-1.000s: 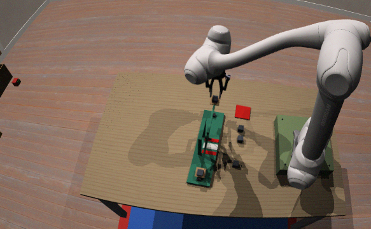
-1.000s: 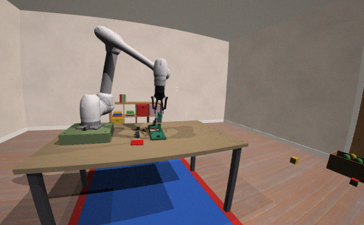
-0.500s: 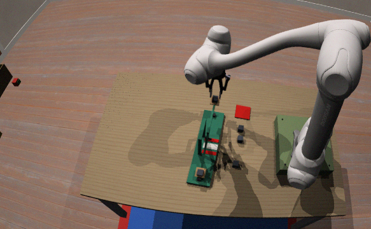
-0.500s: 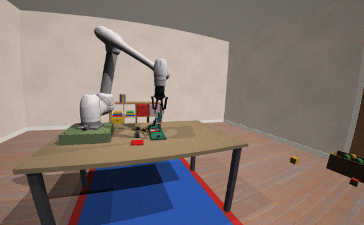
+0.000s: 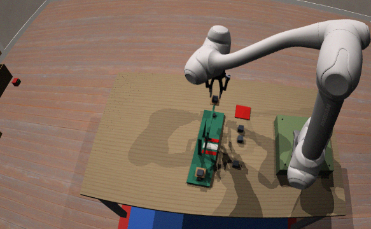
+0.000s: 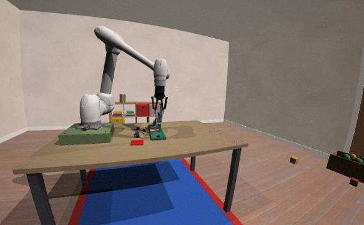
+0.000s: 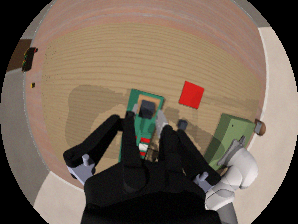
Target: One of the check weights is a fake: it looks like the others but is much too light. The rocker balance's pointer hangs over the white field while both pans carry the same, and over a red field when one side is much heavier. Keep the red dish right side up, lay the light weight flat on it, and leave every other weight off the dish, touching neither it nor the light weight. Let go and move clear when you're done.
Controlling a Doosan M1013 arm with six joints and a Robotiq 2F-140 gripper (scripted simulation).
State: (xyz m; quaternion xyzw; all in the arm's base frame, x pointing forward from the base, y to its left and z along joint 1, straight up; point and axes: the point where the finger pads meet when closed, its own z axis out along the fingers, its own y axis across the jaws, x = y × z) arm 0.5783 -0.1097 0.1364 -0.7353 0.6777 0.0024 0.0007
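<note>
Right now my hand is 170 mm past the red dish, 70 mm to the left of it and 210 mm above it. The rest, counted from my hand: green rocker balance: 20 mm behind, 200 mm to the left, 120 mm below.
</note>
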